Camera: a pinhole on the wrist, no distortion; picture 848 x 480 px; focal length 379.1 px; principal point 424.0 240.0 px. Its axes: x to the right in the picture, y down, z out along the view. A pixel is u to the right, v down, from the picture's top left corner.
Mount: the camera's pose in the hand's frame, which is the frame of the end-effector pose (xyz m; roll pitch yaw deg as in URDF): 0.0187 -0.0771 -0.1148 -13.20 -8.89 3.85
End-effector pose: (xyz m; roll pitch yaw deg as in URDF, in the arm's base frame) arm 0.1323 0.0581 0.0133 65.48 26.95 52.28
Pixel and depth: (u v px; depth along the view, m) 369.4 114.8 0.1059
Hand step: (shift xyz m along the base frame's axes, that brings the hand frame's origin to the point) -0.0064 -0.0577 -0.0692
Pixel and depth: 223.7 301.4 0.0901
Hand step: -0.0526 -0.0418 -0.0323
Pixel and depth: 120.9 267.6 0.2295
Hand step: -0.0461 -0.1850 0.0996
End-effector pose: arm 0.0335 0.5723 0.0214 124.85 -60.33 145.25
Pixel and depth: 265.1 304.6 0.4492
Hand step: 0.1907 0.1959 -0.2546
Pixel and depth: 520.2 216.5 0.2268
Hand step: -0.0430 0.1189 -0.0146
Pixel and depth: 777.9 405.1 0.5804
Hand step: 0.1475 0.5977 0.3919
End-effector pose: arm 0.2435 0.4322 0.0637 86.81 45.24 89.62
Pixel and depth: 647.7 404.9 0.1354
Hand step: 0.0141 0.0627 -0.0409
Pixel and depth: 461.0 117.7 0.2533
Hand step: 0.1560 -0.0633 -0.0669
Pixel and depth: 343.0 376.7 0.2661
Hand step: 0.1066 -0.0057 0.1137
